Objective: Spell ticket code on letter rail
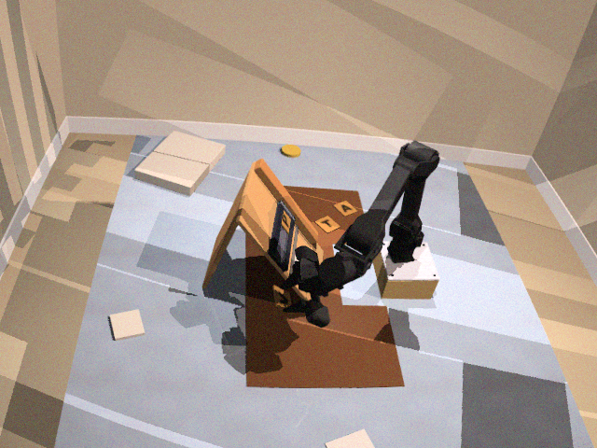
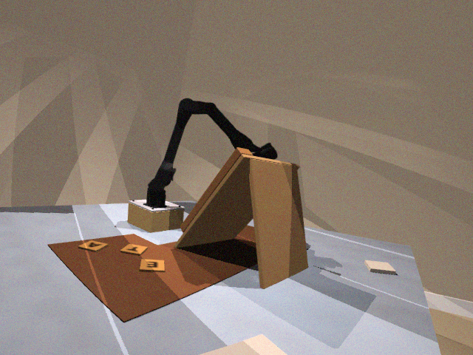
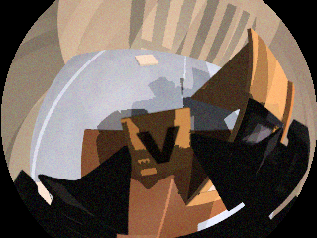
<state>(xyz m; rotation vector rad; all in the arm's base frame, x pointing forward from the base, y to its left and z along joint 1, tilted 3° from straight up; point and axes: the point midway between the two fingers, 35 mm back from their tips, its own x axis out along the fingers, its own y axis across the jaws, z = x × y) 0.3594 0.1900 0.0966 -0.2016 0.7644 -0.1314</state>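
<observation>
Right now my gripper tip is 14 cm to the left of the white ticket, 8 cm past it and 6 cm above it. Also, from my gripper tip: orange letter tile right at my gripper tip; brown mat 21 cm to the right, 18 cm behind, 14 cm below; pale square 37 cm ahead, 14 cm below, 6 cm to the right.
</observation>
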